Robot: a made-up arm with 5 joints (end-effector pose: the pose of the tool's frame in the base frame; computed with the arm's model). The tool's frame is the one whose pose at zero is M.
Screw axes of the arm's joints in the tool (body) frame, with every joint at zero. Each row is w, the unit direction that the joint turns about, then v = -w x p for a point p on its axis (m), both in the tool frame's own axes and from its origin. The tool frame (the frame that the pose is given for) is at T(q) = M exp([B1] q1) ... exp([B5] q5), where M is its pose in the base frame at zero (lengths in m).
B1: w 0 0 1 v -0.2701 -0.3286 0
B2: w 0 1 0 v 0.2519 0 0.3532
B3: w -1 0 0 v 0 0.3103 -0.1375
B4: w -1 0 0 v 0 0.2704 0.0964
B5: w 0 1 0 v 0.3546 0 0.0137
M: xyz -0.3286 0.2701 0.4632 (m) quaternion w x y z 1 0 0 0
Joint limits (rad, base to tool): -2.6..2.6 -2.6..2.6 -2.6..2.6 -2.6..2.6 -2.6..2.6
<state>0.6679 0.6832 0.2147 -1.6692 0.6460</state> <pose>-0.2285 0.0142 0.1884 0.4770 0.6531 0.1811 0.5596</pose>
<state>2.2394 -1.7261 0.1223 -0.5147 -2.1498</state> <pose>-0.5981 0.1258 -0.3555 -0.9070 0.2276 0.3347 0.1166</pose>
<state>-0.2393 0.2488 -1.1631 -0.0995 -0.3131</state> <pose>-0.3920 0.0156 0.4760 0.5599 -0.0934 -0.2588 0.7815</pose>
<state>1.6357 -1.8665 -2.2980 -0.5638 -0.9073</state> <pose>-0.0228 0.2595 -0.3726 -0.7008 -0.5473 -0.3310 0.3160</pose>
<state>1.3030 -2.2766 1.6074 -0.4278 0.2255</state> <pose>-0.2841 0.3693 0.0703 0.2918 -0.6710 -0.1585 0.6629</pose>
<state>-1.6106 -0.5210 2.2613 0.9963 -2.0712</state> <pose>0.1619 0.5226 -0.1186 -0.4539 0.5529 0.4954 0.4928</pose>
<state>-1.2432 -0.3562 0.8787 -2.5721 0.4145</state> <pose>0.0589 0.0764 -0.1792 0.5756 -0.3885 -0.1567 0.7023</pose>
